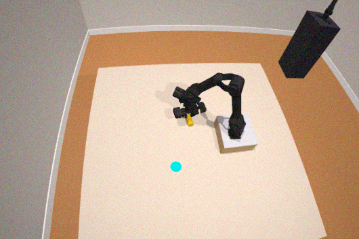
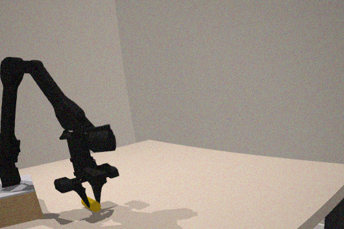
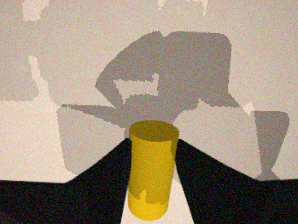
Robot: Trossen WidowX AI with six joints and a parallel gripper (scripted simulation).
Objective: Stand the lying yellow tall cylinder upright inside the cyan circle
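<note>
My gripper tip is 9 cm short of the cyan circle, 30 cm to the right of it and 2 cm above it. The rest, counted from my gripper tip: yellow tall cylinder: 2 cm to the left.
</note>
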